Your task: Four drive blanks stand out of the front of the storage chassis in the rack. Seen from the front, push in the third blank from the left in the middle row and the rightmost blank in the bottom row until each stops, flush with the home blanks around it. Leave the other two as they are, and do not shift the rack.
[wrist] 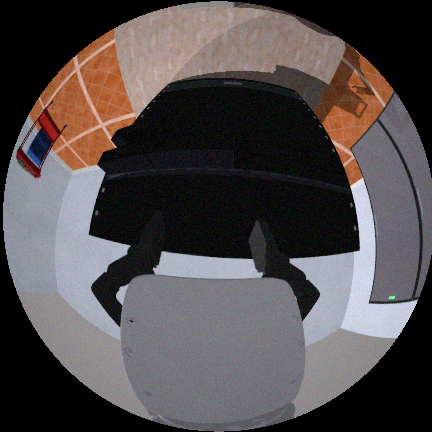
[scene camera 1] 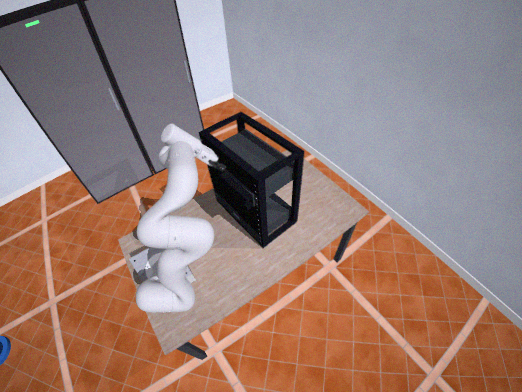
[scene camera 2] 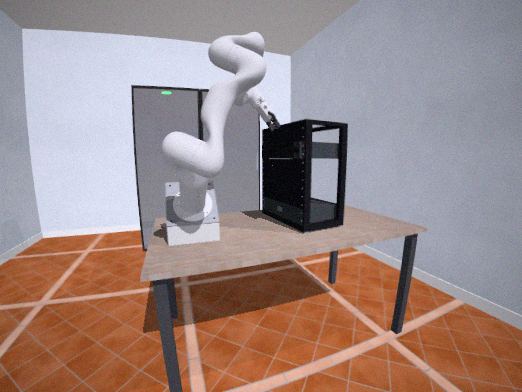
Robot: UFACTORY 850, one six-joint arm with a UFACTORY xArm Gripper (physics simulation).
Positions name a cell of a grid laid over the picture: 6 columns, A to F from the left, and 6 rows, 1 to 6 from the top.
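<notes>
The gripper (wrist: C4) visible. Black rack (scene camera 1: C3), (wrist: C3) and (scene camera 2: D3).
</notes>
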